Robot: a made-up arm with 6 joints. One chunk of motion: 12 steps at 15 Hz.
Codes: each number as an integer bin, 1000 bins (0 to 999) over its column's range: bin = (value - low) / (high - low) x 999, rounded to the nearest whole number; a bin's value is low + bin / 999 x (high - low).
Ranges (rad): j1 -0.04..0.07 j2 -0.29..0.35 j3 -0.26..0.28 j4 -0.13..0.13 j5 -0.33..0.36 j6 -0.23..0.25
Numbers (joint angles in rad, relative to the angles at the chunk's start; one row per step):
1: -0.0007 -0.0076 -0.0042 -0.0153 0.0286 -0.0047
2: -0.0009 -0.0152 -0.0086 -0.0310 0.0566 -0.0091
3: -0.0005 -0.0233 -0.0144 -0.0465 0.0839 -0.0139
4: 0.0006 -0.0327 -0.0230 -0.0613 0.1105 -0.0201
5: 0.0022 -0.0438 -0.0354 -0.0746 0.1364 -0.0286
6: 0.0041 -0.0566 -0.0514 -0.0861 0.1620 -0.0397
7: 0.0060 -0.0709 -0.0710 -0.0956 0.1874 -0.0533
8: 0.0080 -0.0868 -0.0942 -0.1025 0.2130 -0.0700
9: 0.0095 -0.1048 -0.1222 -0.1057 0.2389 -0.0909
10: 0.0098 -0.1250 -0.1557 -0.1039 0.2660 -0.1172
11: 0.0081 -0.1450 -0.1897 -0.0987 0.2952 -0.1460
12: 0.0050 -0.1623 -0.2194 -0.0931 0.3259 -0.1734
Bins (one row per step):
1: 357 441 473 441 519 469
2: 355 429 465 380 560 460
3: 359 416 454 321 599 450
4: 369 402 438 264 638 437
5: 383 384 416 213 675 419
6: 401 364 386 169 712 396
7: 418 342 350 132 749 368
8: 436 317 307 106 786 333
9: 450 289 255 93 824 290
10: 452 258 193 100 863 235
11: 437 226 130 120 905 175
12: 409 199 75 142 950 118

